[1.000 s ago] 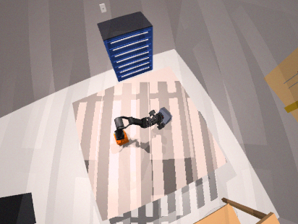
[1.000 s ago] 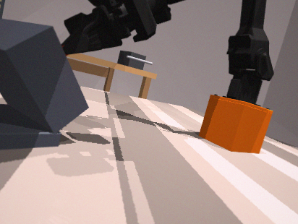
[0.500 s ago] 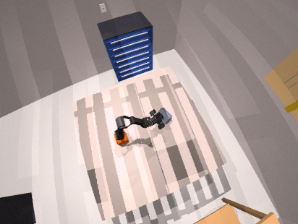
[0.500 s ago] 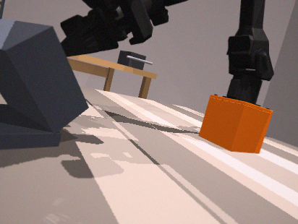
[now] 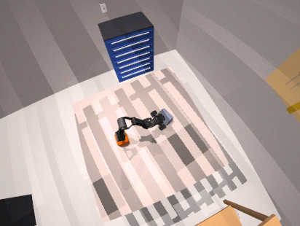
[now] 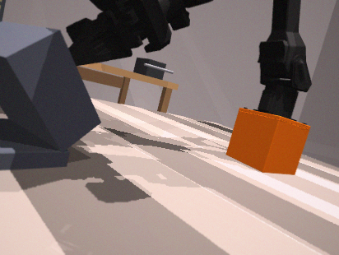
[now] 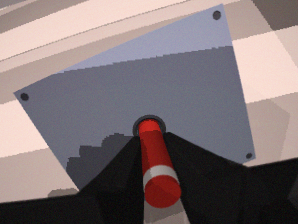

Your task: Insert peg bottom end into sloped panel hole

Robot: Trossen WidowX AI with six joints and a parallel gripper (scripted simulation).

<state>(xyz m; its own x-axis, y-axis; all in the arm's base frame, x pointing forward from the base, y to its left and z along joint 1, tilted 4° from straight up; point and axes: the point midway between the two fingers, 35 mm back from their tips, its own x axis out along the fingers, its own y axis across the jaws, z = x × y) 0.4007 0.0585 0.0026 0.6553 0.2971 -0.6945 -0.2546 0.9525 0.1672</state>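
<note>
My gripper tip is 10 mm to the left of the red round peg, 10 mm below it and 10 mm past it. From my gripper tip the other things lie so: sloped panel 30 mm below, 30 mm ahead, 10 mm to the left.
</note>
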